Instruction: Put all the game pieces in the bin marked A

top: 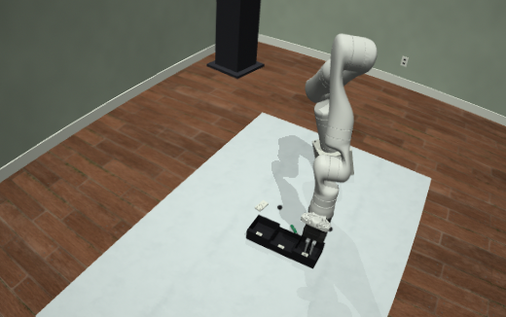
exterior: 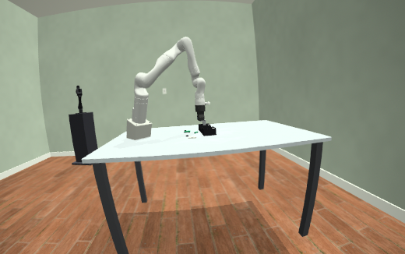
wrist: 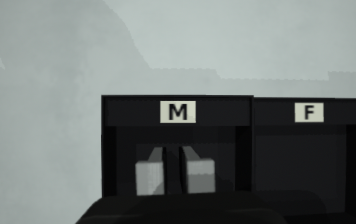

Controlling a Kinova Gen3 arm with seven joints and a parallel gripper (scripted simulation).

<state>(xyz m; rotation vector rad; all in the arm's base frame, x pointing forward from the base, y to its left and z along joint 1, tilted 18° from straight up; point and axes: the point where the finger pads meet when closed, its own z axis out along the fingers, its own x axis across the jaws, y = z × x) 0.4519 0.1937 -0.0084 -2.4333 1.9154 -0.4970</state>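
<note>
The white domino lies 260 mm to the right of my hand, 70 mm behind it and 30 mm below it. The rest, counted from my hand: black three-compartment bin (80 mm to the right, 20 mm ahead, 10 mm below); then green item (100 mm to the right, 60 mm behind, 30 mm below).
</note>
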